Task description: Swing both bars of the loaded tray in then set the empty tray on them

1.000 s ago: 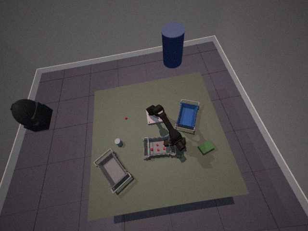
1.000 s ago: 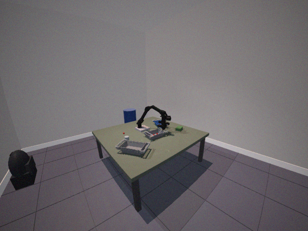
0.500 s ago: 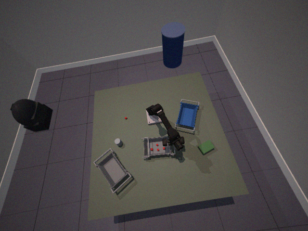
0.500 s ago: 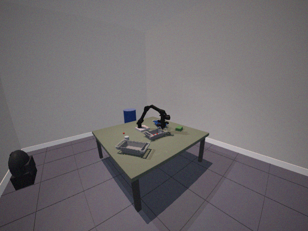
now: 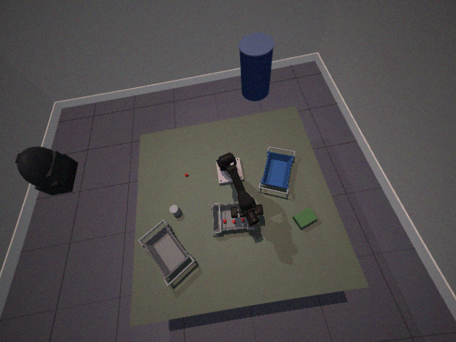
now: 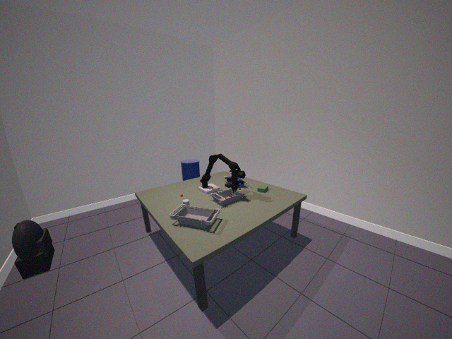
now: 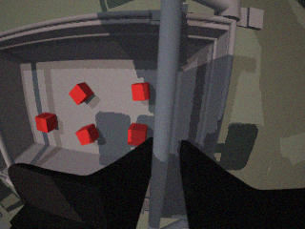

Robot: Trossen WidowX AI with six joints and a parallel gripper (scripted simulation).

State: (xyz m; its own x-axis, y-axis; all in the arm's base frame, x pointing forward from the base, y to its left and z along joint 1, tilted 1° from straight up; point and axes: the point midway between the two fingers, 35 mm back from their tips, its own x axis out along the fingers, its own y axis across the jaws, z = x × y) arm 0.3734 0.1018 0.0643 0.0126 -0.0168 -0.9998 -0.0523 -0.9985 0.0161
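The blue tray lies 28 cm behind my gripper tip, 25 cm to the left of it and 1 cm below it. The rest, counted from my gripper tip: green block (6 cm ahead, 35 cm to the left, 4 cm below); red block (37 cm behind, 39 cm to the right, 5 cm below).
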